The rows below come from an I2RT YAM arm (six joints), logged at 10 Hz.
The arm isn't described. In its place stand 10 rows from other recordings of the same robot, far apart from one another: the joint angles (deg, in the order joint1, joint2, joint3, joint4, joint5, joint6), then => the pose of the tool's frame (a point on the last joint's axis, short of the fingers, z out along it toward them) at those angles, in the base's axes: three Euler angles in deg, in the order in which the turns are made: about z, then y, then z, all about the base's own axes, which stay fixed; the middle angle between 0 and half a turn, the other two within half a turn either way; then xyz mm.
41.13 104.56 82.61 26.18 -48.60 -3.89 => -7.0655, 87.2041, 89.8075, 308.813, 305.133, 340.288
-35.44 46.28 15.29 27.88 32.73 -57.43 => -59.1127, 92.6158, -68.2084, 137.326, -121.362, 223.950
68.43 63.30 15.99 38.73 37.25 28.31 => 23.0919, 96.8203, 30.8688, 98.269, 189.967, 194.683
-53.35 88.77 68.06 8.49 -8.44 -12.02 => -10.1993, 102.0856, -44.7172, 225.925, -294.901, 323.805
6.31 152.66 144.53 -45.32 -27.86 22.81 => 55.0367, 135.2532, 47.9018, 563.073, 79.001, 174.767
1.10 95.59 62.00 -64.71 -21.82 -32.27 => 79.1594, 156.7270, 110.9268, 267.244, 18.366, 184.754
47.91 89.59 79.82 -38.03 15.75 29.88 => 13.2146, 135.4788, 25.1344, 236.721, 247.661, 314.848
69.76 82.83 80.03 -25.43 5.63 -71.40 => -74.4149, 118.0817, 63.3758, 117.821, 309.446, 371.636
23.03 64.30 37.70 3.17 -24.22 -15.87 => -5.7891, 111.2617, 49.1469, 223.564, 110.905, 253.000
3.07 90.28 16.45 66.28 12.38 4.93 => 3.3023, 97.3735, -9.4149, 255.017, 6.034, 144.609
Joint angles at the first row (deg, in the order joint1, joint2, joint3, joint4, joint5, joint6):
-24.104, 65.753, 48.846, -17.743, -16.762, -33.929
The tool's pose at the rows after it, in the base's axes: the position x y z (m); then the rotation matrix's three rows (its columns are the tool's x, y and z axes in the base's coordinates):
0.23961, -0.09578, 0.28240; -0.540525, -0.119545, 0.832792; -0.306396, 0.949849, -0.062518; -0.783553, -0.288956, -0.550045
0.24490, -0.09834, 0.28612; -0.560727, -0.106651, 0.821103; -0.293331, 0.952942, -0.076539; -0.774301, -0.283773, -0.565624
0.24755, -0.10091, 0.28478; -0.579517, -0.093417, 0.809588; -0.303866, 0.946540, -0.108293; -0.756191, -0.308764, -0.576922
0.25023, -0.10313, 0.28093; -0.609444, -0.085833, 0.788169; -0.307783, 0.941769, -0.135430; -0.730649, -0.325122, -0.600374
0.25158, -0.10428, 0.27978; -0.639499, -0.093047, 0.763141; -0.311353, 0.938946, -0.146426; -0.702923, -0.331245, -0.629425
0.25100, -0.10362, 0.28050; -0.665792, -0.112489, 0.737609; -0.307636, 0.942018, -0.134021; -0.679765, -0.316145, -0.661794
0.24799, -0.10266, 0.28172; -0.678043, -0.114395, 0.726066; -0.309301, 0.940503, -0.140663; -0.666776, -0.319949, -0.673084
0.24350, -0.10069, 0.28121; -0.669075, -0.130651, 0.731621; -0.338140, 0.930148, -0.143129; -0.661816, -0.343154, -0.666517
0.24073, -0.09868, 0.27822; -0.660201, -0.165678, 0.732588; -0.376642, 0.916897, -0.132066; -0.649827, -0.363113, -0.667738
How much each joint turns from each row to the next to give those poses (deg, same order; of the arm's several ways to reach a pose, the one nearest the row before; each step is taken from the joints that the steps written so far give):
0.087, 1.352, 1.703, -0.681, 0.392, 2.531
0.107, 1.551, 2.129, -1.489, 1.132, 0.503
-0.018, 0.886, 0.451, -0.025, 1.978, -0.897
0.059, 1.135, 0.371, -0.629, 2.010, -0.784
0.050, 0.902, 1.026, -2.112, 1.215, -0.896
0.077, 0.490, 1.309, -3.315, -0.002, -0.459
0.012, -0.522, 0.188, -1.503, 0.632, -0.373
-0.001, -1.285, -1.126, 0.361, 0.000, -1.619
0.086, -0.695, -1.075, 0.198, -0.548, -2.329

